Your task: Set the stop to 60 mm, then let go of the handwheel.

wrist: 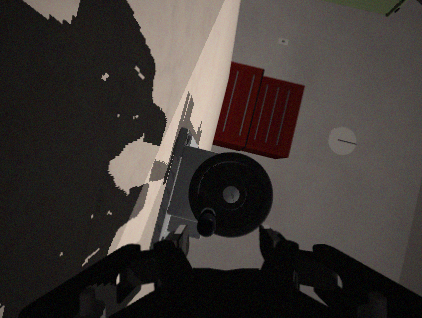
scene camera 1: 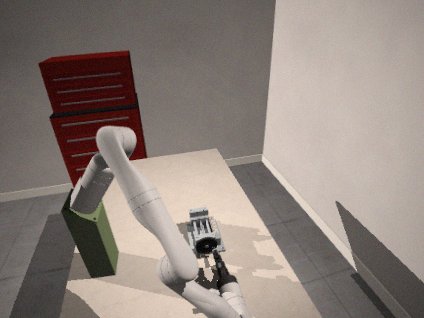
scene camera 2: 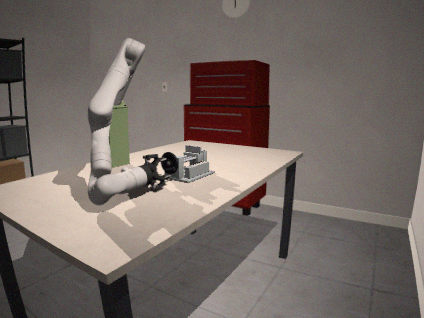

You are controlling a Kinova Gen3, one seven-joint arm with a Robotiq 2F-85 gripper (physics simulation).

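Pixels of known places: gripper, between the fingertips: [wrist: 223, 236] [scene camera 1: 216, 253] [scene camera 2: 167, 167]; arm's base, origin of its link: [scene camera 1: 83, 204].
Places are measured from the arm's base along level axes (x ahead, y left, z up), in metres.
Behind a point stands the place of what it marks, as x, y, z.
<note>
A grey stop fixture [scene camera 1: 204, 231] @(0.451, -0.044, -0.323) [scene camera 2: 198, 170] @(0.493, -0.093, -0.301) [wrist: 187, 172] @(0.388, -0.158, -0.312) with rods stands on the table. Its black handwheel [scene camera 1: 206, 245] @(0.393, -0.178, -0.252) [scene camera 2: 170, 163] @(0.404, -0.183, -0.257) [wrist: 231, 172] @(0.372, -0.170, -0.262) faces my gripper and has a crank knob [wrist: 206, 223] @(0.402, -0.232, -0.277) at its lower left in the wrist view. My gripper [scene camera 1: 215, 256] @(0.411, -0.230, -0.260) [scene camera 2: 161, 172] @(0.411, -0.230, -0.260) [wrist: 223, 236] @(0.411, -0.230, -0.260) is open with nothing between its fingers, at the handwheel's front. In the wrist view the knob shows beside the left fingertip; whether they touch I cannot tell. The position of the stop and any scale marks are too small to read.
The fixture rests on the pale table [scene camera 1: 177, 172] @(0.542, 0.515, -0.333) [scene camera 2: 250, 162] @(0.656, 0.270, -0.333). A green pedestal [scene camera 1: 92, 245] @(-0.015, -0.060, -0.145) [scene camera 2: 119, 135] @(0.044, -0.014, -0.177) stands at the arm's base. A red tool cabinet [scene camera 1: 92, 85] [scene camera 2: 225, 82] [wrist: 270, 117] stands beyond the table. A dark shelf rack [scene camera 2: 25, 100] is at the left in scene camera 2.
</note>
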